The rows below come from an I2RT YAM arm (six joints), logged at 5 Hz.
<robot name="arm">
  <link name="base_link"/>
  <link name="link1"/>
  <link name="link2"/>
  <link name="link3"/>
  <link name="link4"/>
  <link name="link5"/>
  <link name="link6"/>
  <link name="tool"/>
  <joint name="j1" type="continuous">
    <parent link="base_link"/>
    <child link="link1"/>
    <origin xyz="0 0 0.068" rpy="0 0 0"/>
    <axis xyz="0 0 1"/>
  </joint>
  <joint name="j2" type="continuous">
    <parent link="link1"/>
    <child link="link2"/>
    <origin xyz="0.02 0.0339 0.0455" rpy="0 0 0"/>
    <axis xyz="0 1 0"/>
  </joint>
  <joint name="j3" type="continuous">
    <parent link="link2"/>
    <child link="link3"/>
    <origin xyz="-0.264 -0.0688 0" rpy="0 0 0"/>
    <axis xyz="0 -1 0"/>
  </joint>
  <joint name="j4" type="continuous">
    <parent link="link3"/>
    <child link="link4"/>
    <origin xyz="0.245 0.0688 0.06" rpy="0 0 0"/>
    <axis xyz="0 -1 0"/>
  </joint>
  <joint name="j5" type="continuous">
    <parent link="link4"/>
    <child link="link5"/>
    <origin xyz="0.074 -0.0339 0.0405" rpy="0 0 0"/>
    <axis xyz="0 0 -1"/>
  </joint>
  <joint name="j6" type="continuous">
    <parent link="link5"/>
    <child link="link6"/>
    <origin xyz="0.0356 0 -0.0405" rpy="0 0 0"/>
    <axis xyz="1 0 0"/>
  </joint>
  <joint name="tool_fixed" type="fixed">
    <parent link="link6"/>
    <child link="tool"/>
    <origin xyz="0 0 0" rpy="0 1.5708 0"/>
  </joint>
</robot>
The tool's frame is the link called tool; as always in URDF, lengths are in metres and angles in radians. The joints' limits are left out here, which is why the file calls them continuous.
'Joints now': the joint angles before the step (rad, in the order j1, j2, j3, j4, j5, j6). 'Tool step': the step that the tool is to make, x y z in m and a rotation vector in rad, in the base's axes. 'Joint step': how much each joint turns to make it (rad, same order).
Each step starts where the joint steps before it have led.
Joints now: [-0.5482 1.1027 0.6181 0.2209 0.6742 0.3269]
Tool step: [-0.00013 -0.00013 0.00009 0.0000 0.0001 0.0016]
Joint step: [-0.0010 -0.0005 0.0000 0.0000 -0.0025 -0.0009]
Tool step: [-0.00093 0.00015 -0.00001 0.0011 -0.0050 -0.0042]
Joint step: [-0.0013 -0.0039 -0.0022 -0.0013 0.0019 0.0054]
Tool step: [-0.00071 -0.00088 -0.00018 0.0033 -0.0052 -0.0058]
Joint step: [-0.0047 0.0000 0.0000 -0.0018 -0.0003 0.0072]
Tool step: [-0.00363 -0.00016 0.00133 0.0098 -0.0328 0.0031]
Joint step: [-0.0109 -0.0173 -0.0052 -0.0061 -0.0202 0.0270]
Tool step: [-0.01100 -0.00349 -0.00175 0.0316 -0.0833 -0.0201]
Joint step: [-0.0429 -0.0338 -0.0243 -0.0049 -0.0404 0.0798]
